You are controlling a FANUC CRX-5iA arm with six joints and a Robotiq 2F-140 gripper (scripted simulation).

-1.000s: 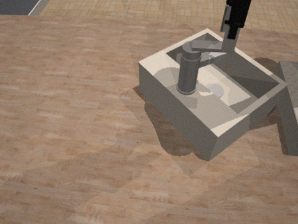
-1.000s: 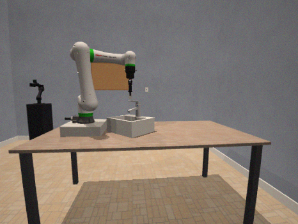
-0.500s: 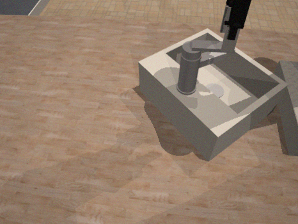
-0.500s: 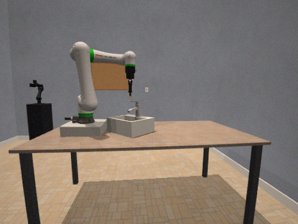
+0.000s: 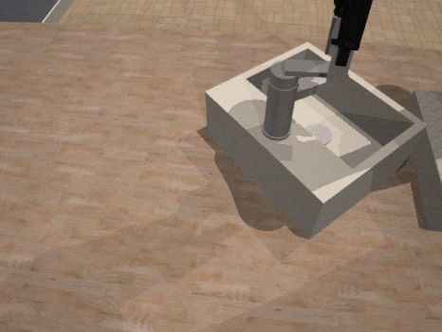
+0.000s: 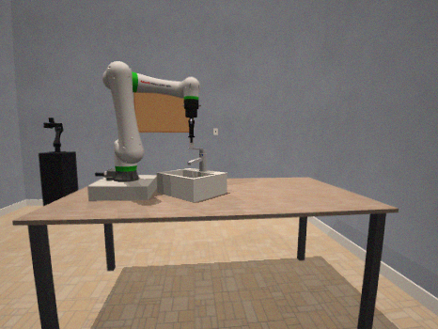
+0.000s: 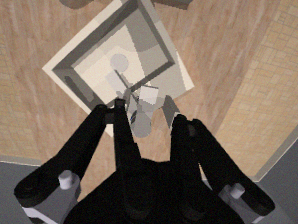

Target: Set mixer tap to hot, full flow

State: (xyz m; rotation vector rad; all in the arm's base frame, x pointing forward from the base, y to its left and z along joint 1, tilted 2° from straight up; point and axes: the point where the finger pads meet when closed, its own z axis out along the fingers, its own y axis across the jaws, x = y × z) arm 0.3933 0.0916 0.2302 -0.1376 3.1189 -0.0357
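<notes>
Now: hand 30 mm short of the flat lever and 40 mm above it. The rest, counted from my hand: sink basin: 80 mm to the right, 270 mm below; then grey mixer tap: 50 mm ahead, 10 mm to the right, 80 mm below.
</notes>
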